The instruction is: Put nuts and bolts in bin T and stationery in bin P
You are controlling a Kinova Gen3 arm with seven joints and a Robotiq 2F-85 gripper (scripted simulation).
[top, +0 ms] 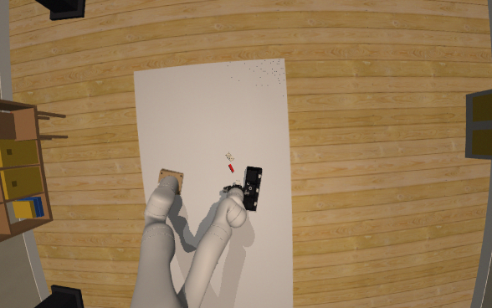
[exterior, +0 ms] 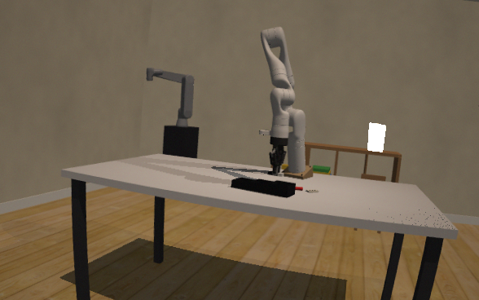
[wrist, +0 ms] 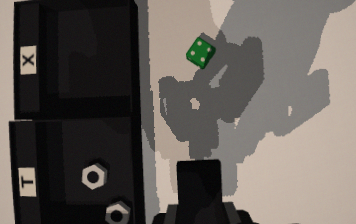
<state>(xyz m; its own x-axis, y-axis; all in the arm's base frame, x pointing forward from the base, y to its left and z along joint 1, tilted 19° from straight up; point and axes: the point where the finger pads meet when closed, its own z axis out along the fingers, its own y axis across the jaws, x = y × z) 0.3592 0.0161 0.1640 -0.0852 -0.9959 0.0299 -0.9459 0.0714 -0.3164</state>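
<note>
Now: the black double bin 80 mm ahead of my hand, 30 mm to the right of it and 60 mm below it. The rest, counted from my hand: black eraser 10 mm to the left, 20 mm below; then red battery 40 mm behind, 90 mm to the left, 70 mm below; then green die 20 mm behind, 100 mm to the right, 70 mm below.
</note>
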